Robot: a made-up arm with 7 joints. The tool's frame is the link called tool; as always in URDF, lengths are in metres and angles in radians. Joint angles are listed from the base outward. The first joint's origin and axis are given. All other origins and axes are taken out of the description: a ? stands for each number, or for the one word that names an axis. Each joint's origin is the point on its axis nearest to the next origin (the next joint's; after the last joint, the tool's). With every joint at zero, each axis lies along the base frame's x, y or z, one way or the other. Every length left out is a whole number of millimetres.
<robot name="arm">
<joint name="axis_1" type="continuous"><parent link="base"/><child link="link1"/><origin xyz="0.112 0.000 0.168"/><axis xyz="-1 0 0"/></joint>
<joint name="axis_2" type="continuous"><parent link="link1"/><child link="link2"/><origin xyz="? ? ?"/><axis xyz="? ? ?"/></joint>
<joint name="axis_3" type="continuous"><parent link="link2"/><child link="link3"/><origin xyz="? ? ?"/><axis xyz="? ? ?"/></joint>
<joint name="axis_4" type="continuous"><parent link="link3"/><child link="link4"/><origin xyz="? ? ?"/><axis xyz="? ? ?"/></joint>
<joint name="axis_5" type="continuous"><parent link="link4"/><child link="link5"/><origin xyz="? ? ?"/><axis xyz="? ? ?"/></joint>
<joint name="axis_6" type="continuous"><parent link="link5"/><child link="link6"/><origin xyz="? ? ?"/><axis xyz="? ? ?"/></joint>
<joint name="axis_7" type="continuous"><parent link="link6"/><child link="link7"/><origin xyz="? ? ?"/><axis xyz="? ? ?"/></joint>
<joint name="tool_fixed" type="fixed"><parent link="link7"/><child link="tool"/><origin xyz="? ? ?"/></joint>
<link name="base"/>
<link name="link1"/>
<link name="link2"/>
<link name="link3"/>
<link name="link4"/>
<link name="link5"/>
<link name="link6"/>
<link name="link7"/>
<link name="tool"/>
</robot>
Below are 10 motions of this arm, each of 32 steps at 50 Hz.
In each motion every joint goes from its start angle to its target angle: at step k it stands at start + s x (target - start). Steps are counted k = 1, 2, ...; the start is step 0. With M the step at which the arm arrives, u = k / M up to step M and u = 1 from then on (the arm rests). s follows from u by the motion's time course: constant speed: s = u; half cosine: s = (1 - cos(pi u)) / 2; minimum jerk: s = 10 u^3 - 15 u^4 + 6 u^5.
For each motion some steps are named. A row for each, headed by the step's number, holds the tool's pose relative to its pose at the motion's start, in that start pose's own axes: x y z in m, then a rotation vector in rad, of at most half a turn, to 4 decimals.
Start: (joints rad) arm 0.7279 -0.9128 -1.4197 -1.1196 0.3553 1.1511 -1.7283
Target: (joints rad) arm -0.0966 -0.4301 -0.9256 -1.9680 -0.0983 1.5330 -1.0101
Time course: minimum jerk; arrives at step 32
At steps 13, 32:
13: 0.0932 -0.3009 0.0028 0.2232 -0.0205 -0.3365
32: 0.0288 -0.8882 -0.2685 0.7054 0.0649 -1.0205

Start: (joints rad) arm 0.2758 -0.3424 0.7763 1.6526 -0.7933 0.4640 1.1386
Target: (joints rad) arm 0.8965 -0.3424 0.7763 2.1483 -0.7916 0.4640 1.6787
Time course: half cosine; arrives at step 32
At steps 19, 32:
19: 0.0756 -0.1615 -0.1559 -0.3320 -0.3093 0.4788
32: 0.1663 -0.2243 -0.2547 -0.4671 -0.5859 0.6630

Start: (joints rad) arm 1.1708 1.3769 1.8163 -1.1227 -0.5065 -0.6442 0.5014
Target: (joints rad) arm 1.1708 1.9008 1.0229 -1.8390 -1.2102 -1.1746 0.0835
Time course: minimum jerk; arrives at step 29
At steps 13, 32:
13: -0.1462 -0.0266 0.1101 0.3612 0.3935 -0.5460
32: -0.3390 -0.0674 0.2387 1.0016 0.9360 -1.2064

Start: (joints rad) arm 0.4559 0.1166 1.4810 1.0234 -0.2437 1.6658 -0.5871
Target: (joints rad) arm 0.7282 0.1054 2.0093 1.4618 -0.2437 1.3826 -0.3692
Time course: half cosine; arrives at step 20
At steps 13, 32:
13: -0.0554 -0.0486 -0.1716 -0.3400 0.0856 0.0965
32: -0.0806 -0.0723 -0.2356 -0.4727 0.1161 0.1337

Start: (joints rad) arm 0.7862 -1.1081 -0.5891 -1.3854 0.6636 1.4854 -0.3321
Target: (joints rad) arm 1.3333 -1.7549 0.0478 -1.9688 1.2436 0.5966 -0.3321
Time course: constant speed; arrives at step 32
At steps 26, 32:
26: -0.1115 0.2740 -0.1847 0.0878 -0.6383 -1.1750
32: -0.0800 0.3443 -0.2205 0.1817 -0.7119 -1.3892

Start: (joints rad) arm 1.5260 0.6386 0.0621 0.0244 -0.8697 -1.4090 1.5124
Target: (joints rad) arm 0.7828 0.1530 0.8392 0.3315 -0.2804 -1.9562 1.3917
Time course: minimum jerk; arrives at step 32
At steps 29, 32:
29: 0.2474 0.3625 0.5785 0.9799 -0.8648 0.9620
32: 0.2449 0.3625 0.5815 0.9826 -0.8701 0.9741

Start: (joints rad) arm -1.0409 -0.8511 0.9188 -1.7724 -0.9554 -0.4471 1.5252
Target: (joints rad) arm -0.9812 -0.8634 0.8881 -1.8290 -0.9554 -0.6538 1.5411
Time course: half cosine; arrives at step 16
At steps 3, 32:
3: -0.0029 0.0033 0.0016 0.0020 0.0190 -0.0062
32: -0.0318 0.0404 0.0212 0.0308 0.2243 -0.0672

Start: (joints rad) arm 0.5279 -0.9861 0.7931 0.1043 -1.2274 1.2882 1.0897
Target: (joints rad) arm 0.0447 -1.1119 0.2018 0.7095 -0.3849 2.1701 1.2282
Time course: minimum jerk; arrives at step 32
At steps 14, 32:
14: -0.0088 0.0447 -0.0182 -0.5011 -0.1721 0.2507
32: -0.0123 0.0889 -0.0284 -1.0221 -0.3399 0.9074

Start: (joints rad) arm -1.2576 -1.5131 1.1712 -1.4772 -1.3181 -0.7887 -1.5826
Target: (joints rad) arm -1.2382 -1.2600 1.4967 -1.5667 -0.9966 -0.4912 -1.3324
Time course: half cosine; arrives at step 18
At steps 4, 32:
4: 0.0212 -0.0022 -0.0131 -0.0064 0.0156 -0.0240
32: 0.1719 -0.0559 -0.1075 -0.0310 0.1242 -0.1565

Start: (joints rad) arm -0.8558 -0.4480 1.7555 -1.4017 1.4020 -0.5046 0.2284
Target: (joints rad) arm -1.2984 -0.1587 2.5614 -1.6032 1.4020 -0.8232 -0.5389
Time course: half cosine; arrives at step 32
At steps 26, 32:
26: -0.1496 -0.0086 0.4817 -0.2405 0.6178 -0.7118
32: -0.1394 0.0116 0.5344 -0.2805 0.6446 -0.7779

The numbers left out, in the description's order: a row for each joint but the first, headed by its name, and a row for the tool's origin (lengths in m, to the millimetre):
axis_2: xyz 0.000 0.148 0.276, axis 0 1 0
axis_3: xyz -0.014 0.000 0.167, axis 1 0 0
axis_4: xyz 0.000 -0.353 0.145, axis 0 0 1
axis_5: xyz 0.067 0.039 0.000, axis 0 -1 0
axis_6: xyz -0.209 0.000 -0.080, axis 0 0 1
axis_7: xyz -0.061 -0.251 0.000, axis -1 0 0
tool: xyz 0.000 0.148 0.115

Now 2 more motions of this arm.
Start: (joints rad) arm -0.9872 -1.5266 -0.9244 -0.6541 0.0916 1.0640 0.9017
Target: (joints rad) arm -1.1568 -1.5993 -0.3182 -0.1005 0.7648 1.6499 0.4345
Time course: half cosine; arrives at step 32
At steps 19, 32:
19: 0.0116 0.1116 -0.1209 0.2077 -0.6635 0.0634
32: 0.0266 0.1788 -0.1467 0.1844 -0.9754 0.0580

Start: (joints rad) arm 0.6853 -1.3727 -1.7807 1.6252 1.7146 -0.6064 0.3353
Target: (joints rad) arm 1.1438 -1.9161 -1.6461 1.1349 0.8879 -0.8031 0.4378
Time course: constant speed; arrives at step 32
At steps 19, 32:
19: -0.0834 0.1502 0.1227 -0.8266 -0.1197 -0.0101
32: -0.2117 0.2874 0.1251 -1.2939 -0.2981 -0.2445

